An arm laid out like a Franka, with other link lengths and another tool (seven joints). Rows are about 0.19 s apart.
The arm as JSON. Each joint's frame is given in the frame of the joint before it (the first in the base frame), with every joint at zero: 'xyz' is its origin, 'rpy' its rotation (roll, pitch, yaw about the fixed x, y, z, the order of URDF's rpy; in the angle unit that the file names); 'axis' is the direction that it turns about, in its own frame. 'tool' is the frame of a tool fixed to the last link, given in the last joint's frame.
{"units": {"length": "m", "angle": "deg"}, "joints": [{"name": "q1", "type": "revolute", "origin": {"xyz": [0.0, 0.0, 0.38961], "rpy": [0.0, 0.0, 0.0]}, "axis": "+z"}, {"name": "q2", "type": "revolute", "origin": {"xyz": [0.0, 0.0, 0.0], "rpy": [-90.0, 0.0, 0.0]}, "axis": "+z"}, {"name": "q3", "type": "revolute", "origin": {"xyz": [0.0, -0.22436, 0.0], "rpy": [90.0, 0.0, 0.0]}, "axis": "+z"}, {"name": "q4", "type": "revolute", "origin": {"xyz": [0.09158, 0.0, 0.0], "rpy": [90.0, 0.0, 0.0]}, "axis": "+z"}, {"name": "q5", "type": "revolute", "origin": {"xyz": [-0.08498, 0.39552, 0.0], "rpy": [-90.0, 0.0, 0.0]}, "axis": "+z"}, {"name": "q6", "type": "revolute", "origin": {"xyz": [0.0, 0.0, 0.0], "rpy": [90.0, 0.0, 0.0]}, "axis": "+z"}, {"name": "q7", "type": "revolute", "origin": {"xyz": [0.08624, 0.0, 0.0], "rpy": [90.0, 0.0, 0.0]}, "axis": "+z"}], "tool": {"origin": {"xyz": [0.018, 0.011, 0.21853], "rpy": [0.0, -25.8, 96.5]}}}
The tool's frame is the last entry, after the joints.
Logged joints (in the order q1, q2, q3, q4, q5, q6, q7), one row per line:
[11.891, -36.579, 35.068, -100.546, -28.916, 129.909, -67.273]
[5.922, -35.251, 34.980, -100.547, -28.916, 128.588, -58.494]
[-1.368, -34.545, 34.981, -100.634, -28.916, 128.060, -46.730]
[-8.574, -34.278, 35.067, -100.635, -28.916, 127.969, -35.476]
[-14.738, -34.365, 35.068, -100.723, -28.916, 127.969, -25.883]
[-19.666, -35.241, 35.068, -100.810, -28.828, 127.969, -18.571]
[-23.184, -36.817, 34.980, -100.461, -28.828, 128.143, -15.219]
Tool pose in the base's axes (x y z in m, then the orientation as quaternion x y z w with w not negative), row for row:
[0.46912, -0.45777, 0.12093, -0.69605, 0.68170, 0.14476, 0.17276]
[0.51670, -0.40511, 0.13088, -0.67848, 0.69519, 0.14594, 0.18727]
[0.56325, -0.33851, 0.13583, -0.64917, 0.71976, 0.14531, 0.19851]
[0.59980, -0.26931, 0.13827, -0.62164, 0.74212, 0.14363, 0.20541]
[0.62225, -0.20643, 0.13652, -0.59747, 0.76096, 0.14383, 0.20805]
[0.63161, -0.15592, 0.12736, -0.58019, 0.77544, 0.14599, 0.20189]
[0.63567, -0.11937, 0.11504, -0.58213, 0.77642, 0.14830, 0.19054]
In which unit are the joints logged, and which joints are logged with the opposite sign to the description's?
The joints are logged in degrees. Opposite sign: q1, q2, q3, q5.
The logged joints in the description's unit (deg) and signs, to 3 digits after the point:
[-11.891, 36.579, -35.068, -100.546, 28.916, 129.909, -67.273]
[-5.922, 35.251, -34.980, -100.547, 28.916, 128.588, -58.494]
[1.368, 34.545, -34.981, -100.634, 28.916, 128.060, -46.730]
[8.574, 34.278, -35.067, -100.635, 28.916, 127.969, -35.476]
[14.738, 34.365, -35.068, -100.723, 28.916, 127.969, -25.883]
[19.666, 35.241, -35.068, -100.810, 28.828, 127.969, -18.571]
[23.184, 36.817, -34.980, -100.461, 28.828, 128.143, -15.219]

